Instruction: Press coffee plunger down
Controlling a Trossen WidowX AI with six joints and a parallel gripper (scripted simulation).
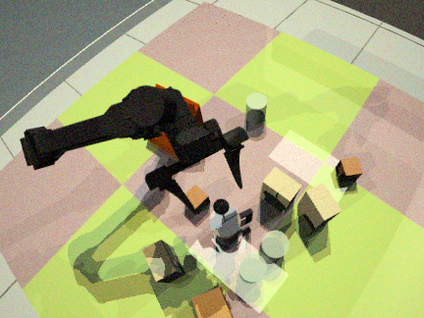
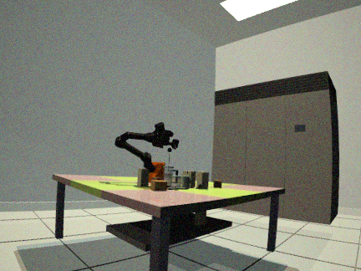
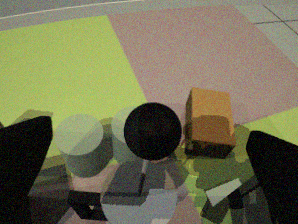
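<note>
The coffee press is 13 cm below my gripper tip, 1 cm to the left of it and 1 cm ahead of it.
</note>
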